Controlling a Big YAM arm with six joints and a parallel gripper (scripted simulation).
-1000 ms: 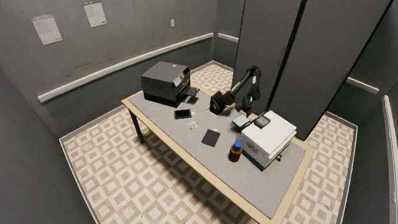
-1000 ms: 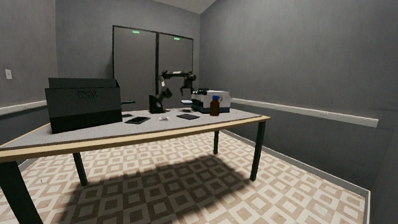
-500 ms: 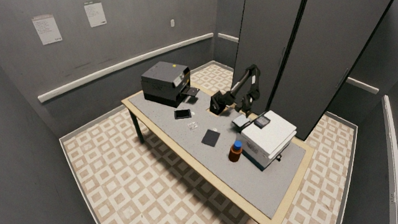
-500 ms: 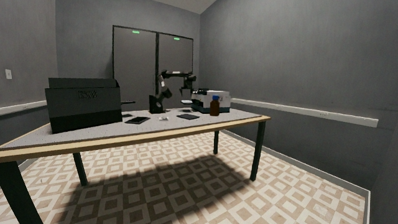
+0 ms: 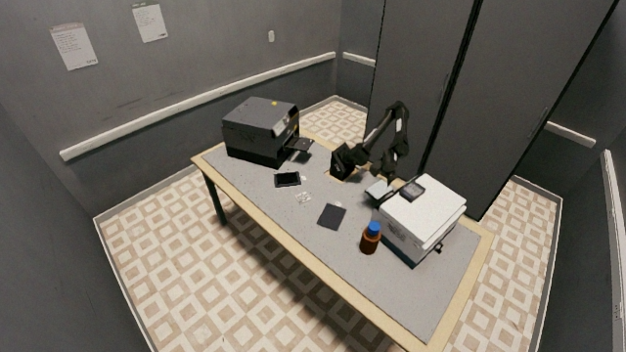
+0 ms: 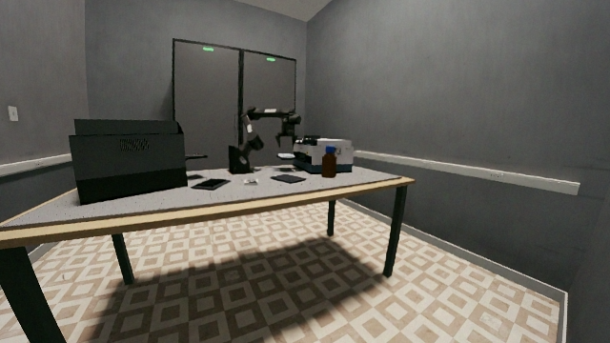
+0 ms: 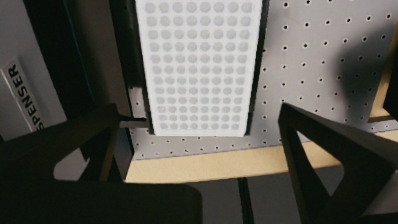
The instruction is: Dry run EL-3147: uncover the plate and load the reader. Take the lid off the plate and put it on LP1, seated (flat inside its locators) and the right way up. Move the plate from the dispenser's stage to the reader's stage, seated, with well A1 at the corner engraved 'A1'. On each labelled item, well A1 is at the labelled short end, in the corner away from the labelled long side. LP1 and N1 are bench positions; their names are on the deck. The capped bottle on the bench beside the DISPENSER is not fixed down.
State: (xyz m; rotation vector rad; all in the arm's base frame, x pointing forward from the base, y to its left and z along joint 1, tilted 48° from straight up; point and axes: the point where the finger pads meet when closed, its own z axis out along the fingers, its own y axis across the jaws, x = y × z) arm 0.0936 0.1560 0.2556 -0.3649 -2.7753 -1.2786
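Now: the white multi-well plate 7 cm below my hand. Round my hand: LP1 label 45 cm to the right, 16 cm below, 12 cm ahead; then dark flat pad 26 cm ahead, 16 cm below, 13 cm to the right; then brown capped bottle 31 cm ahead, 12 cm to the left, 5 cm below.
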